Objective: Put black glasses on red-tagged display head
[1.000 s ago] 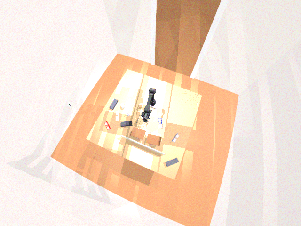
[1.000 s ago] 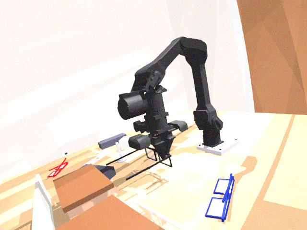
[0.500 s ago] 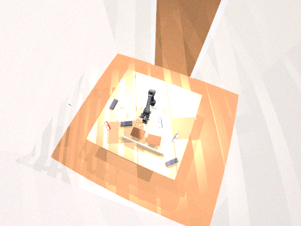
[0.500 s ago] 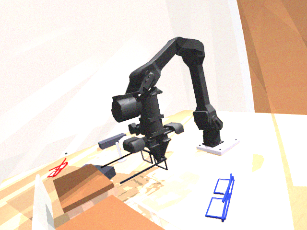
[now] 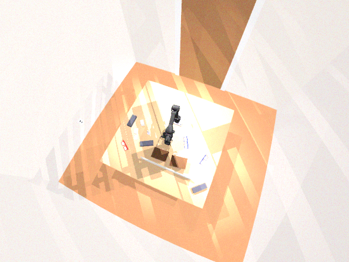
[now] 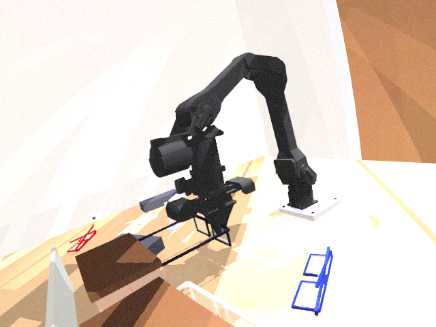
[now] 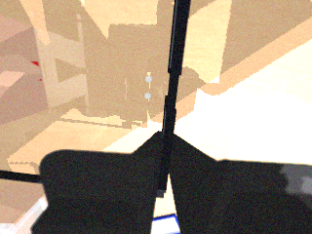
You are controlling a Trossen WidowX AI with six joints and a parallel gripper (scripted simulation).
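My gripper tip is 190 mm short of the brown-topped display head, 10 mm to the left of it and 10 mm above it. Round my gripper tip: white stand (30 mm ahead, 280 mm to the right, 40 mm below); then white rail (310 mm ahead, 120 mm to the left, 10 mm below).
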